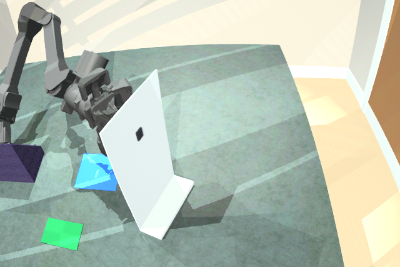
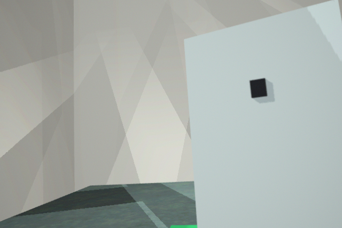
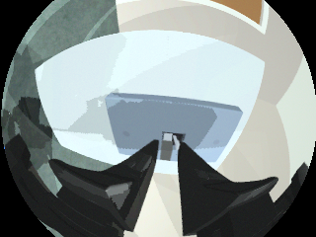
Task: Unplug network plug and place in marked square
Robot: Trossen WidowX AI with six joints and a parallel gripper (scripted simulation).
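My gripper tip is now 160 mm past the cyan square, 80 mm to the right of it and 220 mm above it. The rest, counted from my gripper tip: white upright panel 20 mm ahead, 10 mm to the right, 80 mm below; then network plug 10 mm ahead; then green square 210 mm behind, 130 mm to the right, 220 mm below.
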